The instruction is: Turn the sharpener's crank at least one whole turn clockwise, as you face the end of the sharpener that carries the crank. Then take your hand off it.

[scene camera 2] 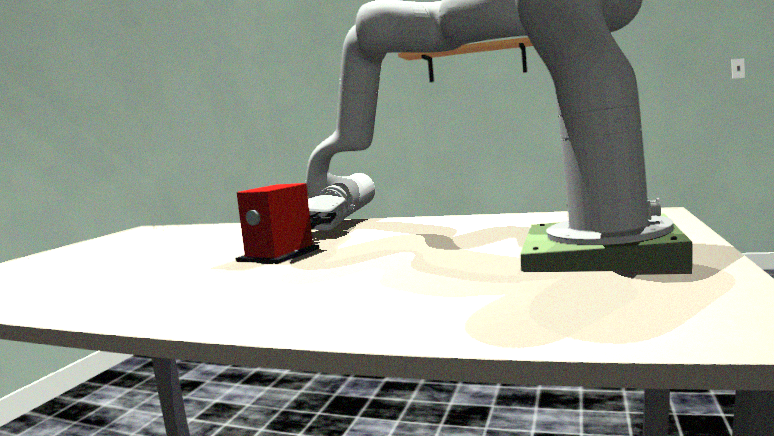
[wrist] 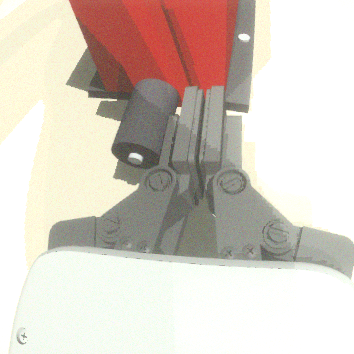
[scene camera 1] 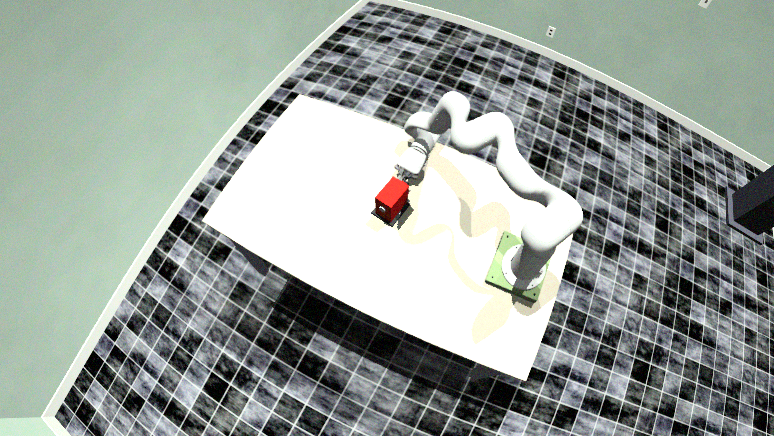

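The red box-shaped sharpener (scene camera 1: 394, 193) (scene camera 2: 273, 222) (wrist: 215, 35) stands upright on its dark base (wrist: 240, 75). The crank's dark grey cylindrical handle (wrist: 147, 117) sticks out toward the wrist camera from the sharpener's crank end, low and left in the wrist view. The crank's red arm is hard to tell from the red body. My gripper (scene camera 1: 401, 176) (scene camera 2: 315, 219) (wrist: 208, 108) is shut and empty. Its fingers are beside the handle, just right of it in the wrist view, with the tips close to the red crank end. Whether they touch cannot be told. The handle does not show in the scene views.
The sharpener stands on the white table (scene camera 1: 303, 189) (scene camera 2: 162, 303). A round grey knob (scene camera 1: 382, 209) (scene camera 2: 252, 217) is on its opposite end. The arm's green base plate (scene camera 1: 498, 265) (scene camera 2: 601, 262) is at the table's right. A wooden shelf (scene camera 2: 471, 49) hangs on the back wall.
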